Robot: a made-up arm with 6 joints.
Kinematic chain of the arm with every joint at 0, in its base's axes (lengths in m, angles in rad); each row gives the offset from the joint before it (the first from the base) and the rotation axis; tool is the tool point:
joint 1: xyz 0 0 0.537 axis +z
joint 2: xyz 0 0 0 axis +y
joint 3: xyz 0 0 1.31 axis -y
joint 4: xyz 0 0 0 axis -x
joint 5: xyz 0.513 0 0 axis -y
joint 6: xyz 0 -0.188 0 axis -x
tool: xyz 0 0 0
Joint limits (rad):
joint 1: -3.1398..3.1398
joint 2: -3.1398..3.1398
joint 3: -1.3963..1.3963
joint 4: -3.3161..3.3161
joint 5: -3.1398..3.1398
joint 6: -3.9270..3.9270
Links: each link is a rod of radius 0.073 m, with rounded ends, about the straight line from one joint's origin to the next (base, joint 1, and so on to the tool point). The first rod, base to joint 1, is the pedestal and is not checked.
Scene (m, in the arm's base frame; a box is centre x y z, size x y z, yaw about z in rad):
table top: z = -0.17
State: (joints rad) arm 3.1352 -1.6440 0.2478 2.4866 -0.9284 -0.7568
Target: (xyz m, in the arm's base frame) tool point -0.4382 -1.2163 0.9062
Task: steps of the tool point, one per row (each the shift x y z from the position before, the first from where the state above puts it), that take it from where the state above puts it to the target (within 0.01 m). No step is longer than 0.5 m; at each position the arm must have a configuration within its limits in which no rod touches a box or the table.
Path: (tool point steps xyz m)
1: -0.1598 -0.4438 0.0136
2: -0.2793 -0.3637 0.0094
3: -0.3655 -0.2537 0.0049
4: -0.4119 -0.1265 0.0002
5: -0.4163 0.0045 -0.0044
6: -0.3814 0.1261 -0.0094

